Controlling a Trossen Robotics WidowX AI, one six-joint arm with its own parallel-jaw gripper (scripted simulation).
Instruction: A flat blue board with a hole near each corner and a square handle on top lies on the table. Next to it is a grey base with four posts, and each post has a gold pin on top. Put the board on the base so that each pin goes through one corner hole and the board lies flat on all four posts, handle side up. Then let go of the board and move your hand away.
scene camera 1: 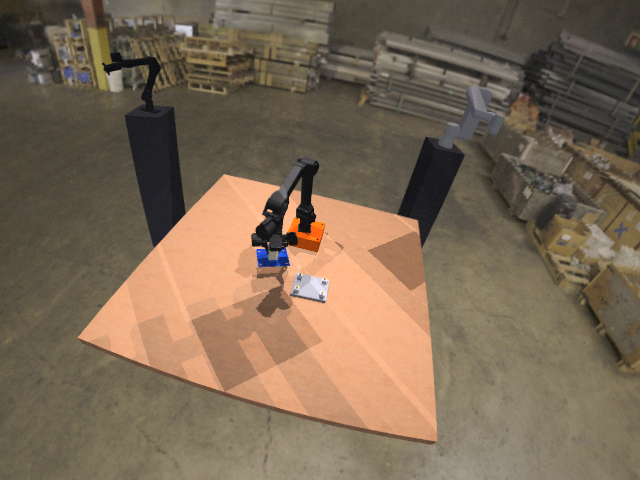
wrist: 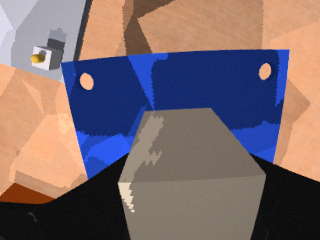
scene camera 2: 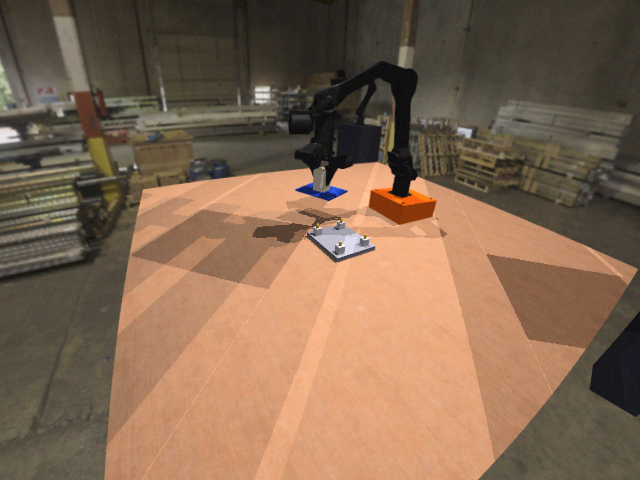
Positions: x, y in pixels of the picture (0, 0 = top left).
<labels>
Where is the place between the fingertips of the gripper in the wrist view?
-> At 180, 152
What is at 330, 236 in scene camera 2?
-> A grey base.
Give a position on a grey base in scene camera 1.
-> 309, 287
</labels>
